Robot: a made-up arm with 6 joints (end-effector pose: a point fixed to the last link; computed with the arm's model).
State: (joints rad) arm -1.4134 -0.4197 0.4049 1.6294 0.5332 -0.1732
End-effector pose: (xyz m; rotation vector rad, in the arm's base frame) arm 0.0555 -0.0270 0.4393 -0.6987 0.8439 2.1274
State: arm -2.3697 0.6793 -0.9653 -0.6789 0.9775 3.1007
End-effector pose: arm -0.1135 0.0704 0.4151 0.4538 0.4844 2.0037
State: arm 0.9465 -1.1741 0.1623 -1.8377 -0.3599 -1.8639
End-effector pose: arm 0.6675 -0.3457 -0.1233 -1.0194 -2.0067 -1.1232
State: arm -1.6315 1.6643 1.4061 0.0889 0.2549 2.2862
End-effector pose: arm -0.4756 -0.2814 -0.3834 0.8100 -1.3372 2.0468
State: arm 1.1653 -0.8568 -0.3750 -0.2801 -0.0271 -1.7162
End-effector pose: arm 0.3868 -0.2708 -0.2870 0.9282 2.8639 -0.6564
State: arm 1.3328 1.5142 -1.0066 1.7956 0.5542 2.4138
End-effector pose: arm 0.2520 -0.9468 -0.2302 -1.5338 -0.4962 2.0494
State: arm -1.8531 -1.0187 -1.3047 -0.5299 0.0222 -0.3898
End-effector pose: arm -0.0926 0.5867 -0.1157 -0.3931 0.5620 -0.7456
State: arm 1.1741 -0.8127 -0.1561 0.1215 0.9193 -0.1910
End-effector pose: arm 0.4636 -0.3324 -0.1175 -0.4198 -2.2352 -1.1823
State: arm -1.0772 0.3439 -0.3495 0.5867 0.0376 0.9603
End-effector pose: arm 0.2567 0.6089 0.0010 0.4192 -0.5923 -0.9534
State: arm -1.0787 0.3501 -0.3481 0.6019 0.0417 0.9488
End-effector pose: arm 0.2559 0.6057 0.0104 0.4404 -0.6130 -0.9646
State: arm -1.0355 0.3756 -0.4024 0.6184 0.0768 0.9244
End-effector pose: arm 0.2531 0.6028 -0.0375 0.4117 -0.6825 -0.9397
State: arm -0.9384 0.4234 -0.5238 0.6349 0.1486 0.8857
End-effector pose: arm 0.2495 0.5854 -0.1534 0.3220 -0.8036 -0.8612
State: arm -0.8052 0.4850 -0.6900 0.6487 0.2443 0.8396
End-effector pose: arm 0.2487 0.5285 -0.3071 0.1896 -0.9432 -0.7335
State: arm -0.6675 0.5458 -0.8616 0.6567 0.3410 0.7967
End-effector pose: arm 0.2533 0.4313 -0.4472 0.0454 -1.0608 -0.5864
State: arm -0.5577 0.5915 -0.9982 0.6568 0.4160 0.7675
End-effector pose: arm 0.2615 0.3297 -0.5392 -0.0789 -1.1325 -0.4637
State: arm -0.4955 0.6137 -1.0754 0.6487 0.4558 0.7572
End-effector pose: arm 0.2689 0.2628 -0.5840 -0.1628 -1.1573 -0.3966
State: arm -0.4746 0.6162 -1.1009 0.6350 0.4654 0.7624
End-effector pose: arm 0.2731 0.2362 -0.6018 -0.2096 -1.1497 -0.3798
